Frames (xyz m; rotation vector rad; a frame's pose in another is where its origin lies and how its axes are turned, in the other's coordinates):
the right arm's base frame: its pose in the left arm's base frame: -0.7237 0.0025 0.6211 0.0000 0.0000 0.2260
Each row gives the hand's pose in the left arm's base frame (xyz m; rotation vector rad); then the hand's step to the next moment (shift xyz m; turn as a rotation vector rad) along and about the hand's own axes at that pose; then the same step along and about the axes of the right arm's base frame.
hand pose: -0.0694 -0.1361 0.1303 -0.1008 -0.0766 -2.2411
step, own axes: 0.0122 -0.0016 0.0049 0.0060 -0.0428 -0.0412
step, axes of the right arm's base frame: -0.0102 -0.0059 0.0061 -0.0340 0.0265 -0.0413
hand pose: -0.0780 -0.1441 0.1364 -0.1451 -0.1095 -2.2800
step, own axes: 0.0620 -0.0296 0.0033 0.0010 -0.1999 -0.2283
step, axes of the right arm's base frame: -0.0668 -0.0119 0.0111 -0.1408 0.1358 -0.2320
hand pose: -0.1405 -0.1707 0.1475 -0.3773 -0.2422 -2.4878
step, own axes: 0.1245 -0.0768 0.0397 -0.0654 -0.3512 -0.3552
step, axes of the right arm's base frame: -0.1295 0.0343 0.0710 -0.1762 0.2716 -0.3860
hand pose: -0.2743 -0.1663 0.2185 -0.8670 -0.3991 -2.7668
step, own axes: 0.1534 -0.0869 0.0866 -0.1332 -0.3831 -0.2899
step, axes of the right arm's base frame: -0.0794 0.1112 0.1411 -0.0853 0.3112 -0.3800
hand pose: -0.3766 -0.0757 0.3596 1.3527 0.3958 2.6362
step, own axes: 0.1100 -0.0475 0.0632 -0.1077 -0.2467 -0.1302
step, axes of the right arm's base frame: 0.0072 0.0840 0.1061 0.0031 0.1909 -0.2302
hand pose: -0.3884 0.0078 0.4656 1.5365 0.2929 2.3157
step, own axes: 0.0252 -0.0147 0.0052 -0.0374 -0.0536 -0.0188
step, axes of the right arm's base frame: 0.0036 0.0231 0.0182 0.0127 0.0329 -0.0582
